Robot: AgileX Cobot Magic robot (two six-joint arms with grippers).
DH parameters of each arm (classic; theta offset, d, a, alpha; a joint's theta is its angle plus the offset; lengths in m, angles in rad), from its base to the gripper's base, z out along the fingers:
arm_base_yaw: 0 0.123 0 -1.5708
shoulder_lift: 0.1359 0 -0.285 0
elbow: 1.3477 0 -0.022 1.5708
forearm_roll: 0 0.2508 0 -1.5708
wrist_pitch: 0 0 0.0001 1.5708
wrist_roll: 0 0.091 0 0
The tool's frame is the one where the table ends.
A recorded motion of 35 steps. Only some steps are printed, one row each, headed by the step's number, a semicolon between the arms.
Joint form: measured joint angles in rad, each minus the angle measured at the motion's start. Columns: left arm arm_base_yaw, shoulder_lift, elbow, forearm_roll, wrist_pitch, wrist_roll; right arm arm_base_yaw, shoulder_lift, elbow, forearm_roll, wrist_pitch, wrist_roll.
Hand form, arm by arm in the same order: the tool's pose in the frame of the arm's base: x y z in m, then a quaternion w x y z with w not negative. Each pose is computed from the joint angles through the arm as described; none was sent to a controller.
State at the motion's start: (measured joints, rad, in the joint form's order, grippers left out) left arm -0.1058 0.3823 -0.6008 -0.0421 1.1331 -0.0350; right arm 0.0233 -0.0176 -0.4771 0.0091 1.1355 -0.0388
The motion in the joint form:
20: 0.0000 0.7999 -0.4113 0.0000 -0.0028 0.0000; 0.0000 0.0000 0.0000 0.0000 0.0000 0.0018
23: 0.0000 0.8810 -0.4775 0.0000 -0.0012 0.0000; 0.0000 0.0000 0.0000 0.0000 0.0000 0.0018
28: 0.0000 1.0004 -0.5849 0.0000 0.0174 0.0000; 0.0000 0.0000 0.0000 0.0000 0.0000 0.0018
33: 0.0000 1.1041 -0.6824 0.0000 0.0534 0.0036; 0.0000 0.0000 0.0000 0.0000 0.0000 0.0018
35: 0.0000 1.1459 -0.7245 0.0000 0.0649 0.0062; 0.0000 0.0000 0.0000 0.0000 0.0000 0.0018
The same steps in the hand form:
20: 0.2107 -0.0259 0.3149 0.17593 0.02938 0.98342 -0.03279; -0.0082 0.0006 0.2649 0.48697 -0.02666 0.87301 0.00120
23: 0.2318 -0.0281 0.3155 0.16783 0.02929 0.98485 -0.03218; -0.0082 0.0006 0.2649 0.48697 -0.02666 0.87301 0.00120
28: 0.2627 -0.0314 0.3154 0.15278 0.02945 0.98733 -0.03114; -0.0082 0.0006 0.2649 0.48697 -0.02666 0.87301 0.00120
33: 0.2884 -0.0342 0.3127 0.13200 0.03164 0.99030 -0.02951; -0.0082 0.0006 0.2649 0.48697 -0.02666 0.87301 0.00120
35: 0.2992 -0.0354 0.3117 0.12650 0.03308 0.99099 -0.02900; -0.0082 0.0006 0.2649 0.48697 -0.02666 0.87301 0.00120

